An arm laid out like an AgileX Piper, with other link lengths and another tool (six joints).
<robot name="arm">
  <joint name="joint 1" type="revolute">
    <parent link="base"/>
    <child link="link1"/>
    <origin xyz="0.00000 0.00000 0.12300" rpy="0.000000 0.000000 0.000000"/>
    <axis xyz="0 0 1"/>
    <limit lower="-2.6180" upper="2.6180"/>
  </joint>
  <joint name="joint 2" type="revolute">
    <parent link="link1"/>
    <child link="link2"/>
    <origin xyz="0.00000 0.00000 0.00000" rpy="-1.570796 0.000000 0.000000"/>
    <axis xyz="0 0 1"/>
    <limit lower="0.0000" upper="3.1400"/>
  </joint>
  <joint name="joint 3" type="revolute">
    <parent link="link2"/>
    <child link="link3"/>
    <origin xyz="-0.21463 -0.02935 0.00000" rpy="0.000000 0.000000 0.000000"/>
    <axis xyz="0 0 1"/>
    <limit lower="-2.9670" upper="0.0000"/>
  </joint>
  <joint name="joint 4" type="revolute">
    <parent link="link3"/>
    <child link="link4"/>
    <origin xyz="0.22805 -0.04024 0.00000" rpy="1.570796 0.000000 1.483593"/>
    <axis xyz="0 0 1"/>
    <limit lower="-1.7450" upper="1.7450"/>
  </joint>
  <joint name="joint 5" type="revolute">
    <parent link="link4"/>
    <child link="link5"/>
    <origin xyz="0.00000 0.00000 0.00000" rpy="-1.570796 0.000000 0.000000"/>
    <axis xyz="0 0 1"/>
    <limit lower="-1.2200" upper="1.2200"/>
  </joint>
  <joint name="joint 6" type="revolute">
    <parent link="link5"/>
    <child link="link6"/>
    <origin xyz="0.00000 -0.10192 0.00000" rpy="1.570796 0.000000 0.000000"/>
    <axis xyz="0 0 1"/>
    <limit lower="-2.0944" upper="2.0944"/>
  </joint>
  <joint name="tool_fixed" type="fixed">
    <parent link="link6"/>
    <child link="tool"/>
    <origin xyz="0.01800 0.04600 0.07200" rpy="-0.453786 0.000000 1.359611"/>
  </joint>
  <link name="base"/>
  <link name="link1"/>
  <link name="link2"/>
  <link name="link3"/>
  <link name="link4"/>
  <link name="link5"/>
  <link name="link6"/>
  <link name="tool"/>
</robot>
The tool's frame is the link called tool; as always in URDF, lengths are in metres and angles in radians.
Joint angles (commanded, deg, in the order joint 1, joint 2, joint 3, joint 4, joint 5, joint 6), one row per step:
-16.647, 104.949, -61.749, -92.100, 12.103, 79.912
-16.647, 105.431, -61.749, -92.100, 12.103, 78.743
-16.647, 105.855, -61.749, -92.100, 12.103, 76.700
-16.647, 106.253, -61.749, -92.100, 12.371, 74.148
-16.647, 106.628, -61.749, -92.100, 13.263, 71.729
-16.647, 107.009, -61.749, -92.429, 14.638, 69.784
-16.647, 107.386, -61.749, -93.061, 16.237, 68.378
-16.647, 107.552, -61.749, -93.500, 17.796, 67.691
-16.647, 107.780, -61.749, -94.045, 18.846, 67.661
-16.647, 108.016, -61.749, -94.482, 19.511, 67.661
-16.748, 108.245, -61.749, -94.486, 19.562, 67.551
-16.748, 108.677, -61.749, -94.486, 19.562, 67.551
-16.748, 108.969, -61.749, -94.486, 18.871, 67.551
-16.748, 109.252, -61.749, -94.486, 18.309, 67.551
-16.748, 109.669, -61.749, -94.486, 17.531, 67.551
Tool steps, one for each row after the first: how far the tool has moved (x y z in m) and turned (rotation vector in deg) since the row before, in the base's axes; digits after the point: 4 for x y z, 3 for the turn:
-0.0012, -0.0002, -0.0040, -0.655, 0.955, 0.704
-0.0018, -0.0005, -0.0039, -1.255, 1.265, 1.242
-0.0023, -0.0016, -0.0039, -1.757, 1.495, 1.357
-0.0028, -0.0035, -0.0035, -2.045, 1.528, 0.806
-0.0030, -0.0049, -0.0032, -2.256, 1.505, 0.362
-0.0029, -0.0055, -0.0026, -2.260, 1.379, 0.060
-0.0022, -0.0051, -0.0008, -1.696, 0.797, -0.473
-0.0013, -0.0033, -0.0010, -1.025, 0.482, -0.417
-0.0010, -0.0021, -0.0012, -0.680, 0.398, -0.212
-0.0007, -0.0007, -0.0016, -0.036, 0.284, -0.070
-0.0006, 0.0002, -0.0030, 0.124, 0.414, 0.000
0.0003, 0.0021, -0.0023, 0.542, 0.198, 0.511
0.0001, 0.0018, -0.0022, 0.456, 0.204, 0.414
0.0001, 0.0025, -0.0032, 0.642, 0.306, 0.570

